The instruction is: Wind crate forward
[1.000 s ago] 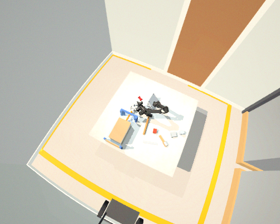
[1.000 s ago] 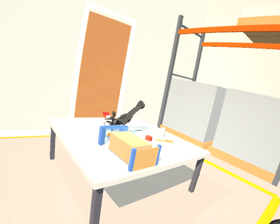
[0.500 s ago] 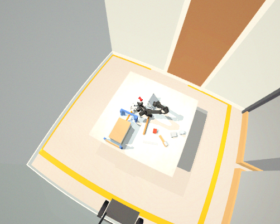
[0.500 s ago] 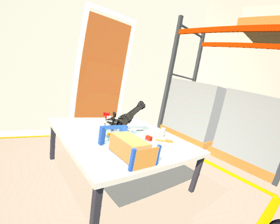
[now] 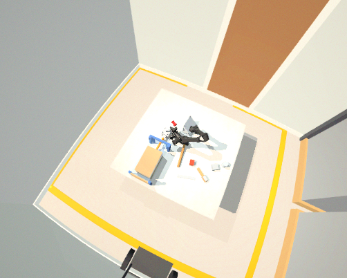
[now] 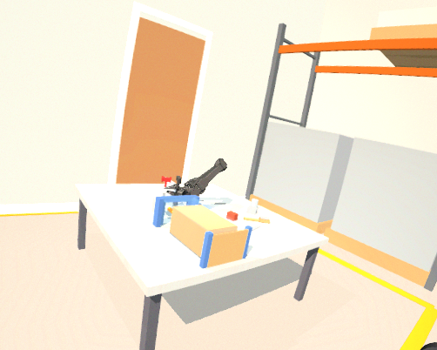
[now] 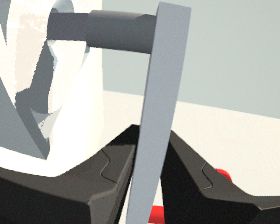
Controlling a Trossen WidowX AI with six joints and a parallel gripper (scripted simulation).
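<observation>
Now: the red grip 40 mm behind my gripper tip, 40 mm to the left of it and 40 mm above it. Round my gripper tip: winch: 30 mm ahead, 30 mm to the right, 110 mm below; then winch handle: 10 mm behind, 10 mm to the left, 10 mm above; then cubby: 450 mm ahead, 60 mm to the right, 60 mm below.
</observation>
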